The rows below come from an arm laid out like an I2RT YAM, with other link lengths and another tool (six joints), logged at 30 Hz.
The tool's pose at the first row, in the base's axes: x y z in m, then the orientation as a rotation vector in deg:
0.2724 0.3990 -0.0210 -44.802 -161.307 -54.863
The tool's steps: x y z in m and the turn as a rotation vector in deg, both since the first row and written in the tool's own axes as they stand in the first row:
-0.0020 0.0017 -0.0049 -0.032 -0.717 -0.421
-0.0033 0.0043 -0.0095 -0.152 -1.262 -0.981
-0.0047 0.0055 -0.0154 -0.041 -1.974 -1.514
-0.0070 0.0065 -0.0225 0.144 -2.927 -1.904
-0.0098 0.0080 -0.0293 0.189 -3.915 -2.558
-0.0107 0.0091 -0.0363 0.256 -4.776 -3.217
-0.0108 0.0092 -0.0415 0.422 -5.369 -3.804
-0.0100 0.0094 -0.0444 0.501 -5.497 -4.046
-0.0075 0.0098 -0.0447 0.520 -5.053 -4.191
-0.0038 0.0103 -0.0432 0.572 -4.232 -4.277
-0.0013 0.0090 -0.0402 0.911 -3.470 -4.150
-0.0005 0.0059 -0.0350 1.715 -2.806 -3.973
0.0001 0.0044 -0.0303 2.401 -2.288 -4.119
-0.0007 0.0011 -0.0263 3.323 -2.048 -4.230
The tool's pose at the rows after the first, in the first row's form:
0.2745 0.3964 -0.0166 -44.745 -162.185 -54.883
0.2764 0.3949 -0.0117 -44.388 -162.986 -55.074
0.2777 0.3916 -0.0066 -44.154 -163.970 -54.893
0.2795 0.3871 -0.0009 -44.270 -165.085 -54.543
0.2820 0.3829 0.0048 43.816 165.434 54.124
0.2826 0.3791 0.0109 43.036 164.814 53.408
0.2822 0.3761 0.0151 42.302 164.477 52.748
0.2813 0.3749 0.0177 41.971 164.441 52.542
0.2793 0.3761 0.0187 41.639 164.835 52.810
0.2765 0.3789 0.0186 41.296 165.563 53.294
0.2740 0.3809 0.0160 41.288 166.432 53.361
0.2723 0.3822 0.0103 -41.172 -166.702 -52.458
0.2715 0.3842 0.0058 -40.537 -166.504 -51.514
0.2710 0.3840 0.0006 -40.112 -166.567 -50.172

